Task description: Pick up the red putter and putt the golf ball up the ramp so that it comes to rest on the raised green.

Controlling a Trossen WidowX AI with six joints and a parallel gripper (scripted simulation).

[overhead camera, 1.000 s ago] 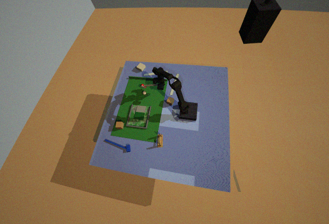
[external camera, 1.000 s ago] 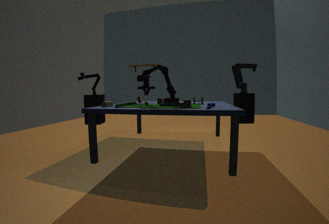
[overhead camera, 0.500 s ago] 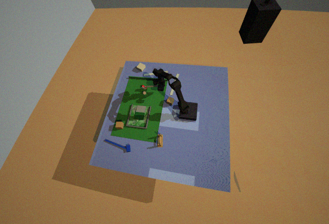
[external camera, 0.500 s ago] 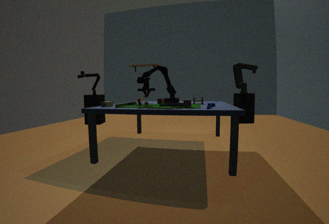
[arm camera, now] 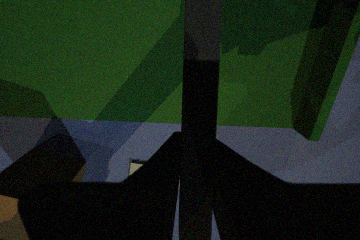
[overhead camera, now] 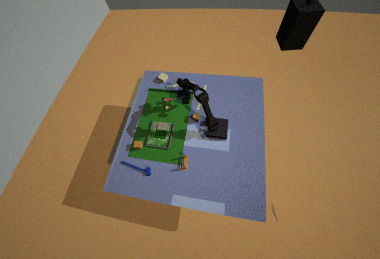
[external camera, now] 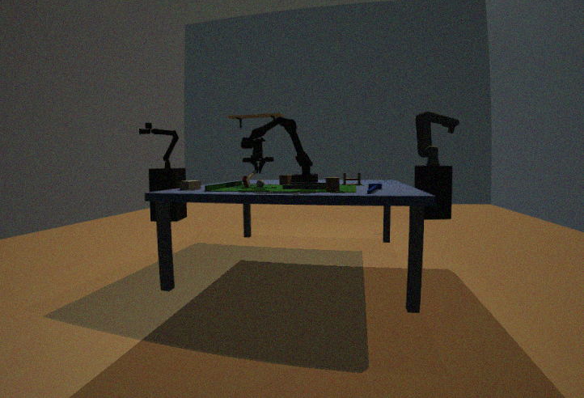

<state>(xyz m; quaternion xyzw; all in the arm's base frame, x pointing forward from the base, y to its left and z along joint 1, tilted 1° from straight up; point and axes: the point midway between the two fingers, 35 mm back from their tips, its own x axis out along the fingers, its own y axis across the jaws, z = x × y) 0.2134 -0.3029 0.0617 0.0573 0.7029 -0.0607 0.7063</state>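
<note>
My gripper tip is 12 cm short of the red putter and 2 cm to the left of it. Also, from my gripper tip: green mat (25 cm ahead, 19 cm to the left, 7 cm below); then golf ball (22 cm ahead, 5 cm below, 4 cm to the left); then wooden rack (58 cm to the left, 4 cm below, 4 cm ahead).
</note>
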